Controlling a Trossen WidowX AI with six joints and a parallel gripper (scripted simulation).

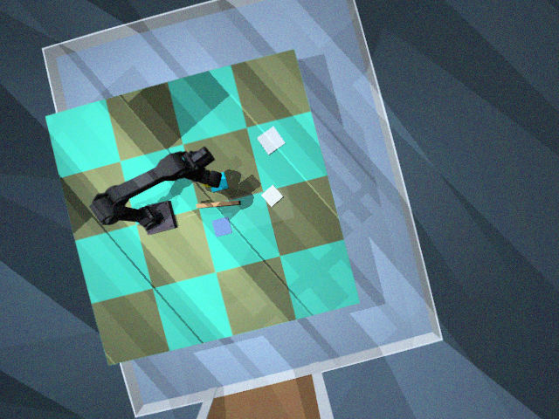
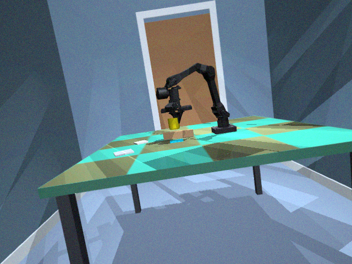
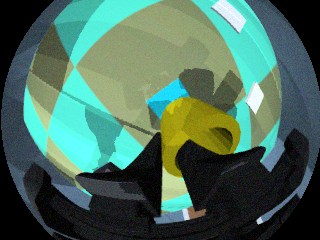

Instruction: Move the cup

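The low wooden wall is 2 cm behind my gripper tip, 12 cm to the right of it and 9 cm below it. Round my gripper tip: lilac pad 5 cm behind, 22 cm to the right, 12 cm below; yellow cup 2 cm ahead, 2 cm to the right.
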